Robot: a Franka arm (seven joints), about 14 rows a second.
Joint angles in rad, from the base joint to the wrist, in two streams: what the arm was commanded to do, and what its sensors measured. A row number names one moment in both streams.
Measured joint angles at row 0:
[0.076, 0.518, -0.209, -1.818, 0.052, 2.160, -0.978]
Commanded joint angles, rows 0 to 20:
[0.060, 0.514, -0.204, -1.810, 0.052, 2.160, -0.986]
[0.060, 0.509, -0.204, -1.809, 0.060, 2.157, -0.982]
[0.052, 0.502, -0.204, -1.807, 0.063, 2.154, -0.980]
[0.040, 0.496, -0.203, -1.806, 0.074, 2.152, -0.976]
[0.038, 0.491, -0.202, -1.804, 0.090, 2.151, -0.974]
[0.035, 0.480, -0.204, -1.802, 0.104, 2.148, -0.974]
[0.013, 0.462, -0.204, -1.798, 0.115, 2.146, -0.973]
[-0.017, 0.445, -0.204, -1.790, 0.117, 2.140, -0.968]
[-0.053, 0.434, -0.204, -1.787, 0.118, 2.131, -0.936]
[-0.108, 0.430, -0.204, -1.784, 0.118, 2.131, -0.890]
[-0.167, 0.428, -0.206, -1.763, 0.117, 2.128, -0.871]
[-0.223, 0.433, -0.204, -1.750, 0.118, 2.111, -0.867]
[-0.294, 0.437, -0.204, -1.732, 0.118, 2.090, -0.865]
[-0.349, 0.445, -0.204, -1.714, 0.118, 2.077, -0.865]
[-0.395, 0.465, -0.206, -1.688, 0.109, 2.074, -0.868]
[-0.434, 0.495, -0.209, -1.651, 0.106, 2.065, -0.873]
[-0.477, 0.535, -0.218, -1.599, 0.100, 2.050, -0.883]
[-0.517, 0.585, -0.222, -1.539, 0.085, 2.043, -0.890]
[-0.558, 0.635, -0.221, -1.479, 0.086, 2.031, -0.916]
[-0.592, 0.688, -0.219, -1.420, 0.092, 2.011, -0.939]
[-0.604, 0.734, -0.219, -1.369, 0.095, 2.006, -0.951]
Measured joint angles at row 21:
[-0.565, 0.603, -0.230, -1.538, 0.092, 2.059, -0.927]
